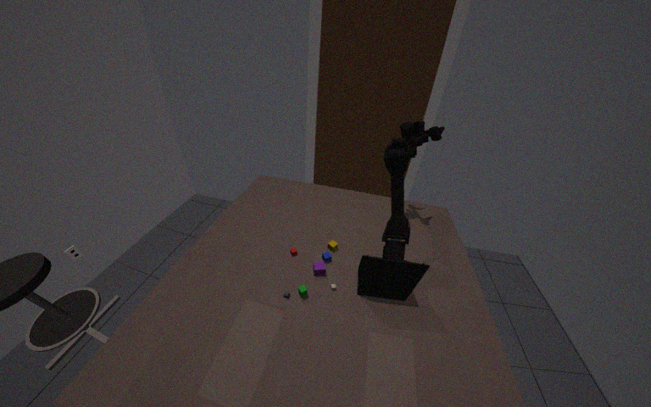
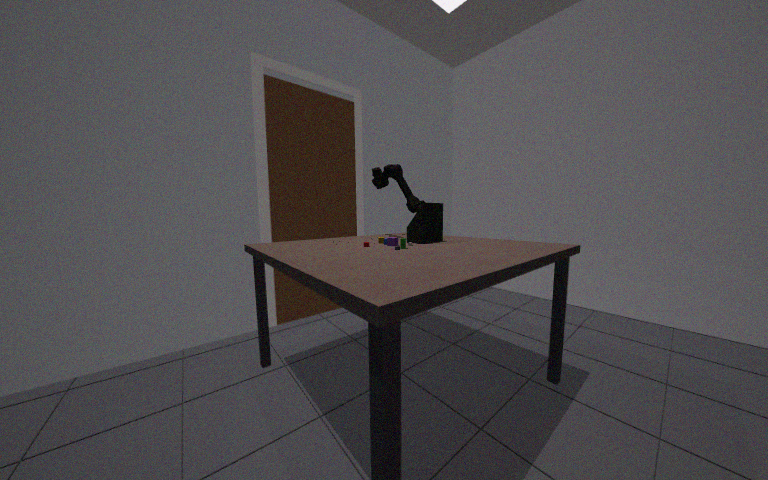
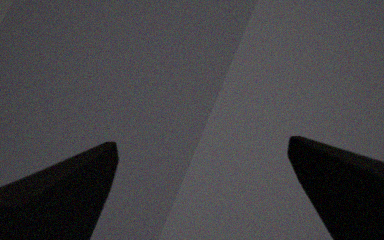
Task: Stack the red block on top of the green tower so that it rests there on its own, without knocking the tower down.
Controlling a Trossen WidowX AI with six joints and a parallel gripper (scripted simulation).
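Right now the red block is 620 mm ahead of my gripper tip, 480 mm to the left of it and 480 mm below it. Also, from my gripper tip: blue block 470 mm ahead, 490 mm to the left, 470 mm below; then yellow block 450 mm ahead, 420 mm to the left, 470 mm below; then purple block 500 mm ahead, 550 mm to the left, 470 mm below.
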